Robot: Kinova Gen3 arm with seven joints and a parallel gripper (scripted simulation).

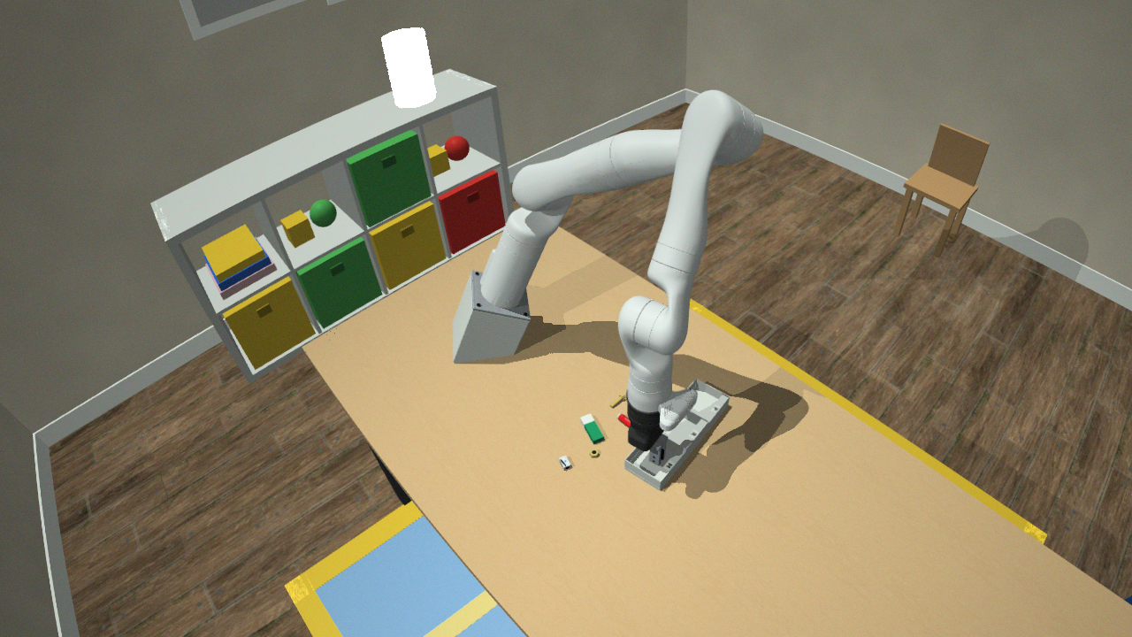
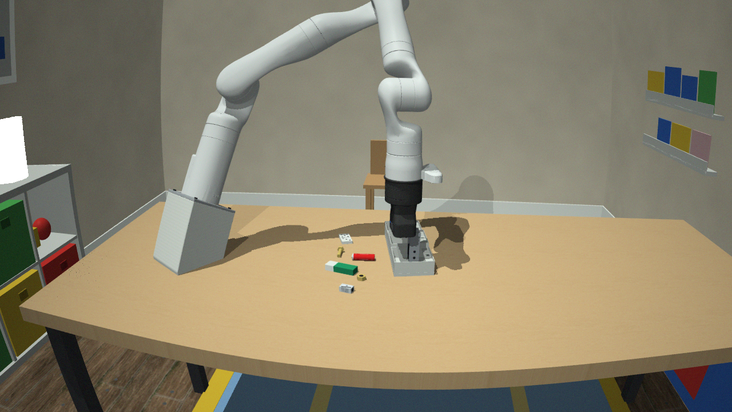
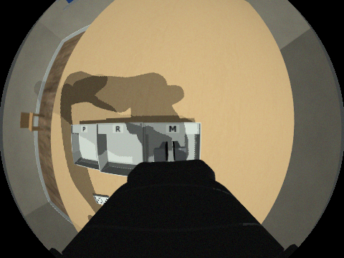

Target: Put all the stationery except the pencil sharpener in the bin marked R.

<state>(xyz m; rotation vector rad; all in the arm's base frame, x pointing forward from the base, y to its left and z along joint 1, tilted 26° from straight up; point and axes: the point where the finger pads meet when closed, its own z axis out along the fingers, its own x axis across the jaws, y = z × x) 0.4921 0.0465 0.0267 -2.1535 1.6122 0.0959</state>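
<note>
Right now my hand is 2 cm past the tray, 8 cm to the right of it and 2 cm above it. The rest, counted from my hand: green eraser 15 cm behind, 5 cm to the right, 3 cm below; then brass nut 9 cm behind, 8 cm to the right, 3 cm below; then red cylinder 11 cm behind, 1 cm to the left, 3 cm below.
</note>
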